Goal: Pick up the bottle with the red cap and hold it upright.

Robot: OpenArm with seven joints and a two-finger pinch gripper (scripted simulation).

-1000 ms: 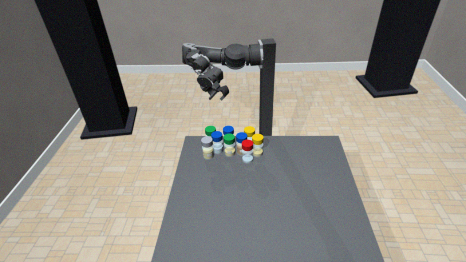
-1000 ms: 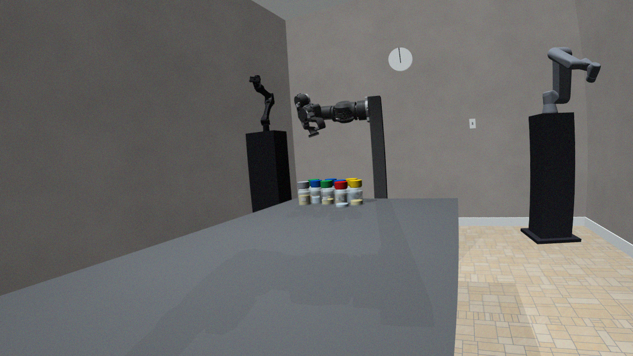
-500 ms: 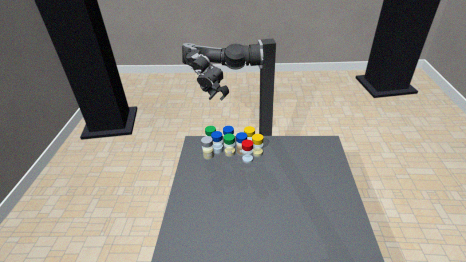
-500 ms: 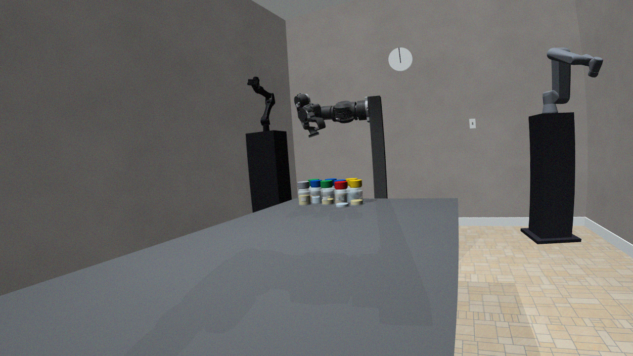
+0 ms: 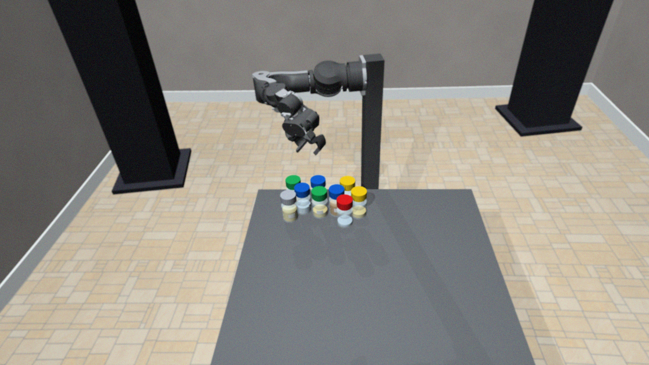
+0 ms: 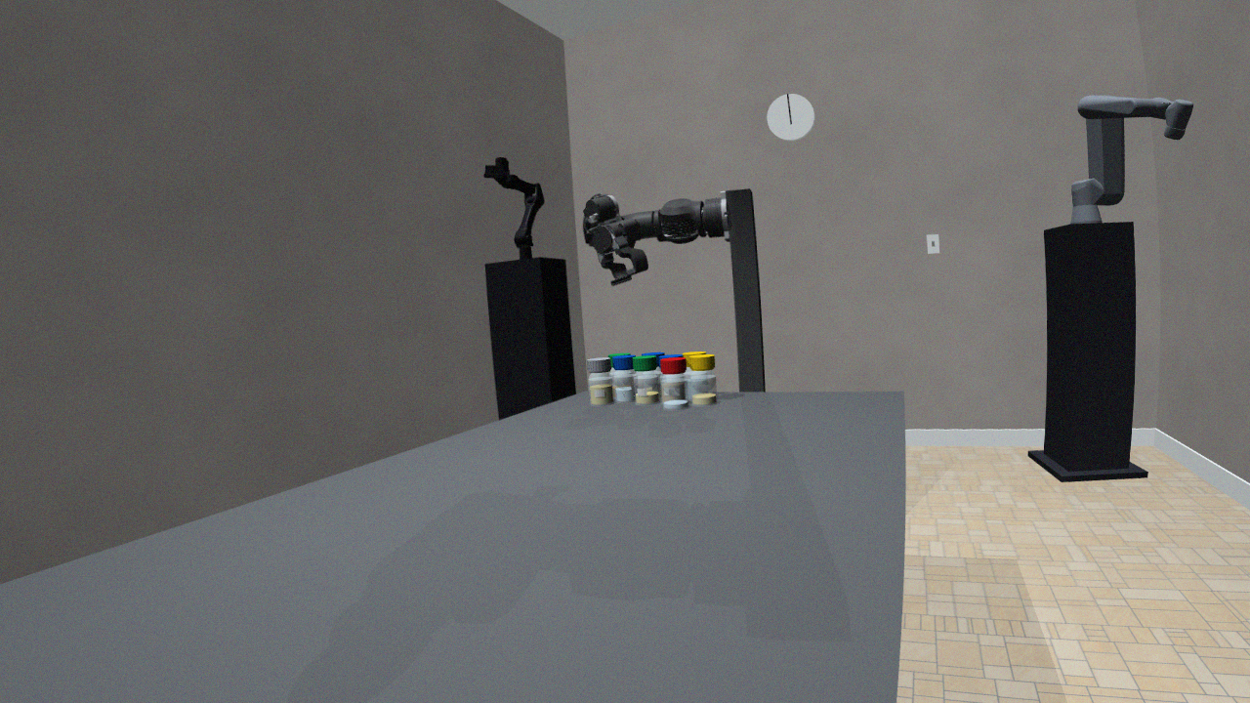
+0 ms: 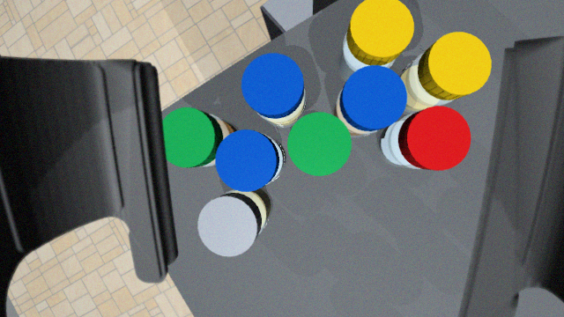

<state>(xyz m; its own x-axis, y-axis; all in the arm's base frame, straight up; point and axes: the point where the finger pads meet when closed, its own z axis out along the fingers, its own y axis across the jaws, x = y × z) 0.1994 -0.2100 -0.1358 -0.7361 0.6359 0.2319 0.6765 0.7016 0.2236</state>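
The yellow-capped bottle is 2 cm ahead of my hand, 16 cm to the left of it and 24 cm below it. Also, from my hand: green-capped bottle 2 cm to the left, 24 cm below.
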